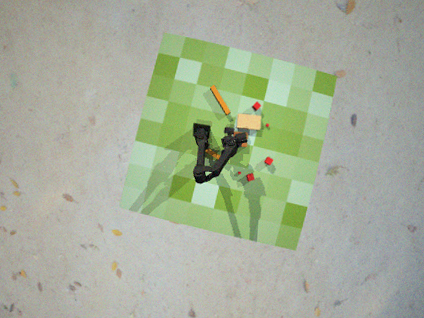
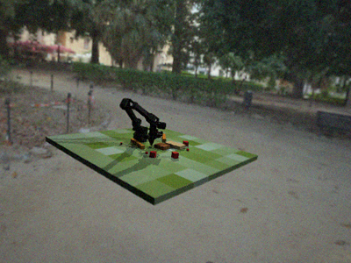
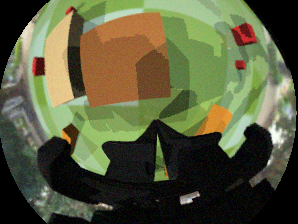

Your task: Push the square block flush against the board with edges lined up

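The brown square block is 80 mm ahead of my gripper tip, 50 mm to the left of it and 10 mm above it. The rest, counted from my gripper tip: tan board (180 mm to the left, 110 mm ahead, 10 mm above).
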